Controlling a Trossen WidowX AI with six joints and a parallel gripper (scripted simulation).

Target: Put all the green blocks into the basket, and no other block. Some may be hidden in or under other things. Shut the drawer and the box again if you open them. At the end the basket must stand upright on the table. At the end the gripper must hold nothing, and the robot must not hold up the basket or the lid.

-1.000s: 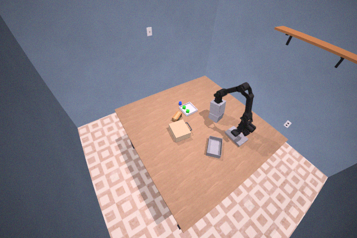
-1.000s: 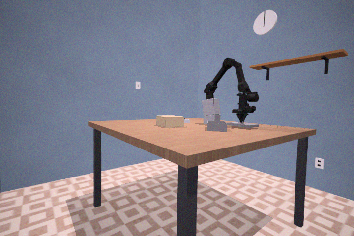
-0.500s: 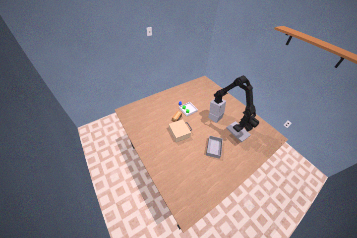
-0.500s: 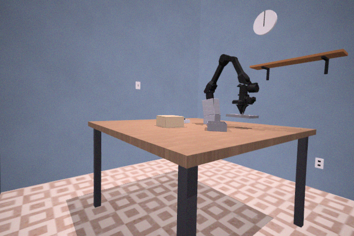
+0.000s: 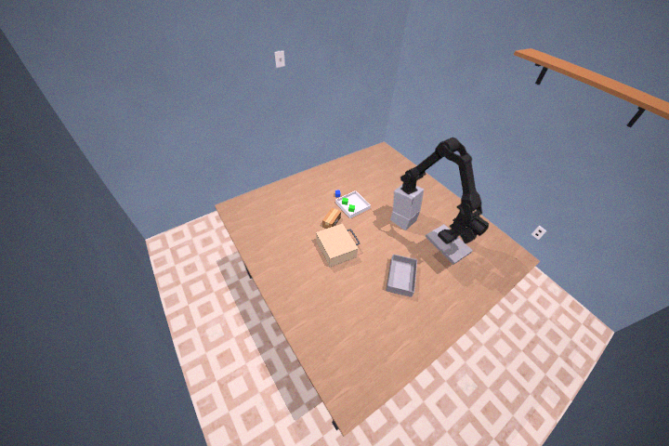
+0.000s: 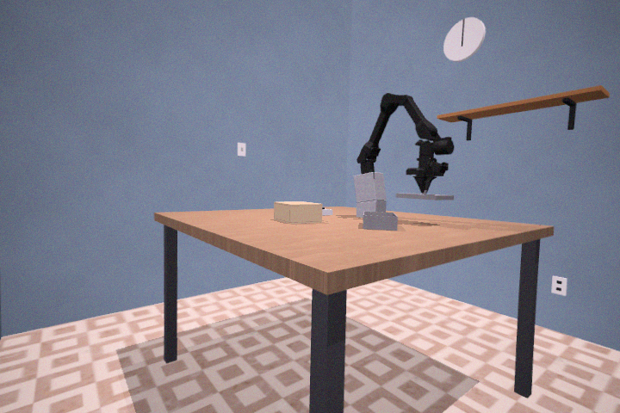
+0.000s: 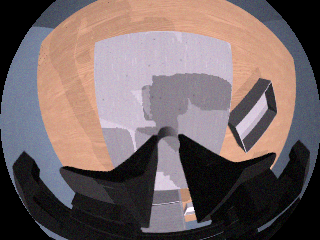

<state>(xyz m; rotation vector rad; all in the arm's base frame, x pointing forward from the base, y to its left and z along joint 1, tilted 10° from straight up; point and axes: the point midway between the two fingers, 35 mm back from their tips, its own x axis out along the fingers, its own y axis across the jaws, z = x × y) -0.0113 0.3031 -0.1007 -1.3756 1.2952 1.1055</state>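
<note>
The small wooden container lies 470 mm to the right of my hand, 370 mm ahead of it and 130 mm below it. From my hand the other things lie so: grey lidded box 40 mm below; then drawer 420 mm ahead, 300 mm to the right, 130 mm below; then tan drawer cabinet 450 mm ahead, 310 mm to the right, 130 mm below.
</note>
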